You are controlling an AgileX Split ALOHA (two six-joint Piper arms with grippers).
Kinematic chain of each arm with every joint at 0, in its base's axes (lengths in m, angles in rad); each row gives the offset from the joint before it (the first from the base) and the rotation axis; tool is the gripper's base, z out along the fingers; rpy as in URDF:
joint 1: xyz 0 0 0.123 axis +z
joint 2: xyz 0 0 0 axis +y
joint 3: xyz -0.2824 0 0.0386 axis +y
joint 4: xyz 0.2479 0 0.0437 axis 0.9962 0 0.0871
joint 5: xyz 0 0 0 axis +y
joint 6: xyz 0.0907 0 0.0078 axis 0.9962 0 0.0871
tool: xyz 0 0 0 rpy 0 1.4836 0
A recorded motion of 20 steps. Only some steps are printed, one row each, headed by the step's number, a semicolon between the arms.
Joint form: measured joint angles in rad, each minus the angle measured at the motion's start. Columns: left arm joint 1, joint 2, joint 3, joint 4, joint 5, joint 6; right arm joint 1, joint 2, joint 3, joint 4, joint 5, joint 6.
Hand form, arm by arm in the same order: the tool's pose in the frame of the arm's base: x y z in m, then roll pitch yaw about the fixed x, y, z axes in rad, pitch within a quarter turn. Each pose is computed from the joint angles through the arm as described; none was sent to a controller.
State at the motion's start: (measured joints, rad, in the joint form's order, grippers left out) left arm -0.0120 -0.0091 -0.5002 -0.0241 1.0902 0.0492; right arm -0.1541 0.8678 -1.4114 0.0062 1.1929 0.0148
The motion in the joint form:
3: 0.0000 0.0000 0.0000 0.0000 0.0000 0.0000; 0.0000 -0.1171 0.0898 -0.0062 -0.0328 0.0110
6: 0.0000 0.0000 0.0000 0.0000 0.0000 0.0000; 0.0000 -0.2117 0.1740 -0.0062 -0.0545 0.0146
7: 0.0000 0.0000 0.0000 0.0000 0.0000 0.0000; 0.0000 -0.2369 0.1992 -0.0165 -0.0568 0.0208
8: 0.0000 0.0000 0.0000 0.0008 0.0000 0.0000; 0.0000 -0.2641 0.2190 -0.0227 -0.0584 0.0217
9: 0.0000 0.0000 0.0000 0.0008 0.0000 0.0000; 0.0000 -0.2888 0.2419 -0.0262 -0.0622 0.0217
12: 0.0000 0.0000 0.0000 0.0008 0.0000 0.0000; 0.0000 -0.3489 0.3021 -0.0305 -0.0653 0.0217
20: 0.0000 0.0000 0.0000 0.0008 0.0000 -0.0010; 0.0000 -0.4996 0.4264 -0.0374 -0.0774 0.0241
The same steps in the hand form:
3: -0.0075 -0.0019 0.2748 3.0923 1.0767 3.0493; 0.0835 -0.0130 0.4707 3.0946 1.0682 2.9339
6: -0.0075 -0.0019 0.2748 3.0923 1.0767 3.0493; 0.0633 -0.0098 0.4572 3.0838 1.1000 2.9226
7: -0.0075 -0.0019 0.2748 3.0923 1.0767 3.0493; 0.0583 -0.0099 0.4523 3.0891 1.1025 2.9182
8: -0.0075 -0.0018 0.2748 3.0909 1.0766 3.0485; 0.0521 -0.0095 0.4487 3.0968 1.1118 2.9208
9: -0.0075 -0.0018 0.2748 3.0909 1.0766 3.0485; 0.0473 -0.0090 0.4442 3.1022 1.1176 2.9236
12: -0.0075 -0.0018 0.2748 3.0909 1.0766 3.0485; 0.0367 -0.0077 0.4312 3.1095 1.1208 2.9275
20: -0.0075 -0.0018 0.2748 3.0927 1.0767 3.0506; 0.0102 -0.0042 0.4032 3.1119 1.1595 2.9245

